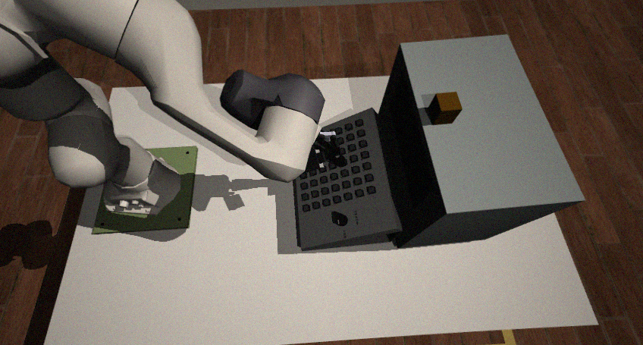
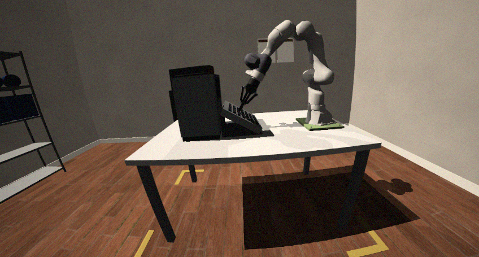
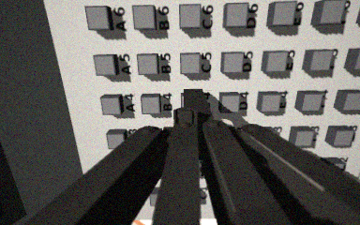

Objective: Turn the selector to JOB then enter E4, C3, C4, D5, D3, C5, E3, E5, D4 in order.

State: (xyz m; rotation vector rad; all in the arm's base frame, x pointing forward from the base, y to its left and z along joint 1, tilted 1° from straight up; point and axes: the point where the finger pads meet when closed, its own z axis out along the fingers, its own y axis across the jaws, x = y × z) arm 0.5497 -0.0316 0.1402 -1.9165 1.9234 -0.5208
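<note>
Now: hand 3 cm to the left of the key C5, 3 cm above it and 2 cm short of it. Round my hand: a5 key 8 cm ahead, 3 cm to the right, 1 cm above; then c6 key 7 cm to the right, 3 cm below, 2 cm ahead; then sloped keypad 8 cm below, 5 cm to the right, 2 cm ahead.
</note>
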